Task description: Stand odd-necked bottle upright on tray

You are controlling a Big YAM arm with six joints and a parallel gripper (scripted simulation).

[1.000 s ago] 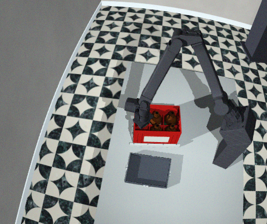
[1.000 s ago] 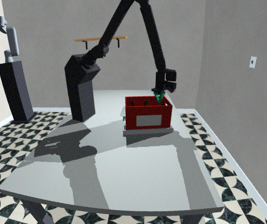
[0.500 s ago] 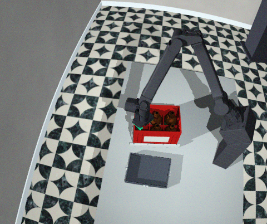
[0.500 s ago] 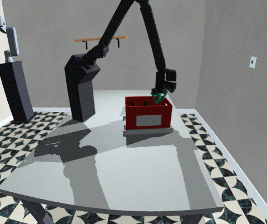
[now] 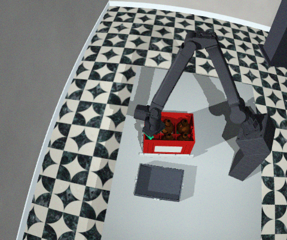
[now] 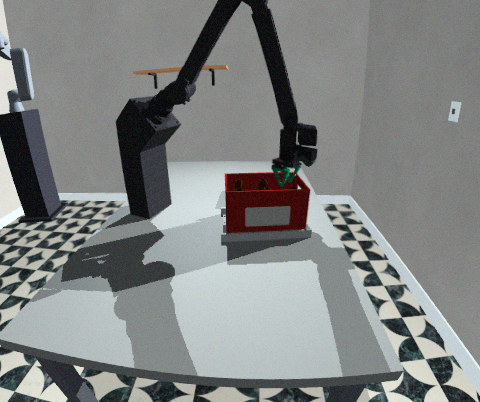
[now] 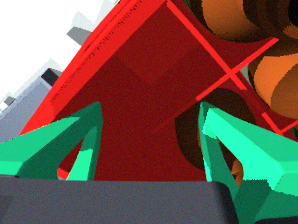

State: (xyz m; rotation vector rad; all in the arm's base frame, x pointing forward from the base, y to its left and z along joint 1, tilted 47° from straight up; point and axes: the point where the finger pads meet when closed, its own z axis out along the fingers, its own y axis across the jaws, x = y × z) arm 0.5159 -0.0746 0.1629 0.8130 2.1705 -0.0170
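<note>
Right now my hand is 90 mm past the crate, 70 mm above it and 40 mm to the left of it. From my hand the other things lie so: dark grey tray 230 mm to the left, 140 mm below, 30 mm behind; then glass bottle 90 mm behind, 80 mm to the right, 60 mm below.
</note>
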